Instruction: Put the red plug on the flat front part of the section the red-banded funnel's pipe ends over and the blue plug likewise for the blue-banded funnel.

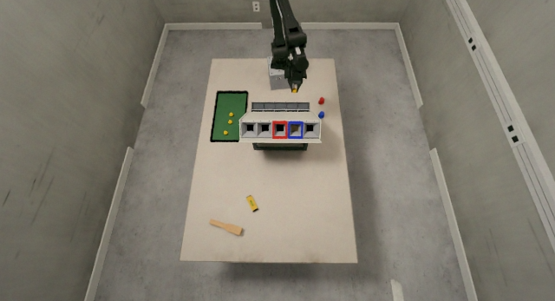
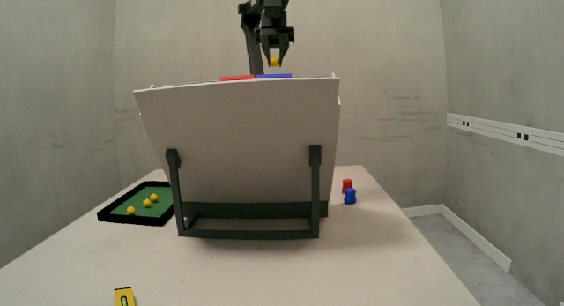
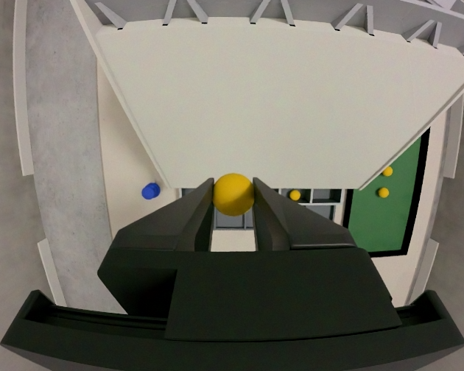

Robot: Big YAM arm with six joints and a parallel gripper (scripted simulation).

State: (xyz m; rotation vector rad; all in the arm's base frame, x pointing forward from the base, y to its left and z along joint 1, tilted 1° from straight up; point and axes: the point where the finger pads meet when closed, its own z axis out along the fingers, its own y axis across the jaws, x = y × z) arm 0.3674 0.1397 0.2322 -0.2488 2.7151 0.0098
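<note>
Right now my hand is 18 cm short of the blue band, 6 cm above it and 4 cm to the right of it. Round my hand: blue plug (37 cm below, 18 cm to the left, 12 cm behind); then cover (18 cm below, 6 cm to the right, 5 cm ahead); then red band (19 cm ahead, 6 cm below, 4 cm to the right).
</note>
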